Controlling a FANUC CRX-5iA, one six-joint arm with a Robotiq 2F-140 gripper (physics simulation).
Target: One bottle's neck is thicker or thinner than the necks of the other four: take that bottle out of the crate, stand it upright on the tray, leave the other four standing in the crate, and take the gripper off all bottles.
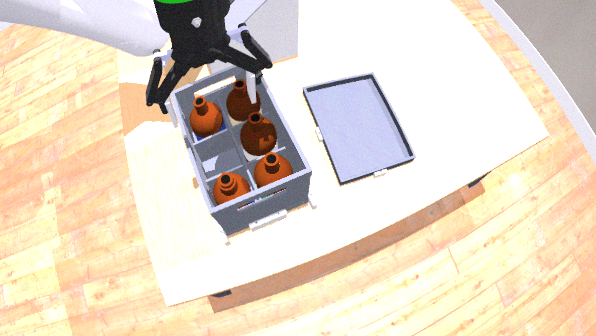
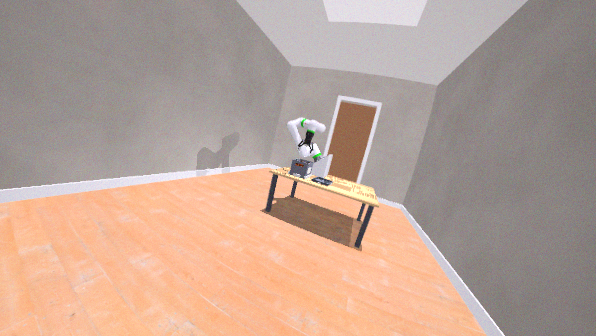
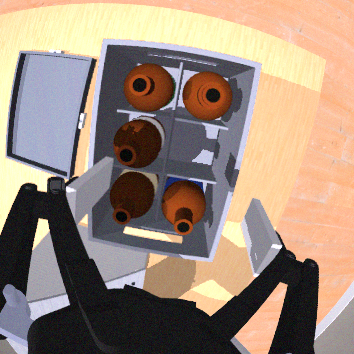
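Pixels of known places: gripper, fingertip midpoint: (image 1: 212, 108) (image 2: 303, 154) (image 3: 178, 192); arm's base, origin of the base link: (image 2: 319, 160).
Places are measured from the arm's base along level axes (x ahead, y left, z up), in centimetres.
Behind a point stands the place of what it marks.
A grey six-compartment crate (image 1: 297, 191) @(z -9.1, x 54.1, y 5.3 cm) (image 2: 300, 170) @(z -11.1, x 54.9, y 1.4 cm) (image 3: 98, 100) @(z -1.5, x 46.4, y 5.8 cm) holds five upright brown bottles: one (image 1: 206, 120) @(z -6.7, x 36.0, y -8.9 cm) (image 3: 187, 199) @(z -6.7, x 36.0, y -9.2 cm), a second (image 1: 241, 106) @(z -7.0, x 34.7, y -1.3 cm) (image 3: 132, 194) @(z -6.4, x 34.0, y -1.2 cm), a third (image 1: 258, 139) @(z -6.8, x 43.2, y 0.6 cm) (image 3: 140, 140) @(z -6.2, x 42.3, y 0.0 cm), a fourth (image 1: 275, 175) @(z -6.3, x 51.2, y 2.1 cm) (image 3: 155, 92) @(z -6.3, x 49.1, y 0.2 cm) and a fifth (image 1: 235, 192) @(z -5.9, x 52.7, y -5.6 cm) (image 3: 200, 100) @(z -3.6, x 50.1, y -5.6 cm) with ring-like steps at its neck. Which neck differs in thickness I cannot tell. One middle compartment (image 1: 220, 156) @(z -18.1, x 39.2, y -8.3 cm) (image 3: 192, 145) @(z -18.1, x 41.8, y -8.2 cm) is empty. A shallow grey tray (image 1: 357, 130) @(z -18.4, x 40.4, y 23.2 cm) (image 3: 50, 110) @(z -18.4, x 39.4, y 22.4 cm) beside the crate is bare. My gripper (image 1: 212, 102) @(z 5.8, x 41.9, y -6.0 cm) (image 3: 178, 192) @(z 5.8, x 41.9, y -6.0 cm) is wide open and empty, above the crate end with the first and second bottles.
The crate and tray share a light wooden table (image 1: 475, 125) @(z -18.9, x 45.8, y 58.5 cm) (image 2: 350, 189) @(z -18.9, x 27.3, y 55.2 cm). Small white brackets (image 1: 268, 220) @(z -16.0, x 56.4, y -1.1 cm) (image 1: 380, 173) @(z -17.4, x 52.1, y 24.6 cm) sit at the crate's and tray's edges. A grey-white box-like block (image 1: 272, 37) @(z -8.7, x 15.1, y 9.3 cm) (image 3: 80, 265) stands close behind the crate.
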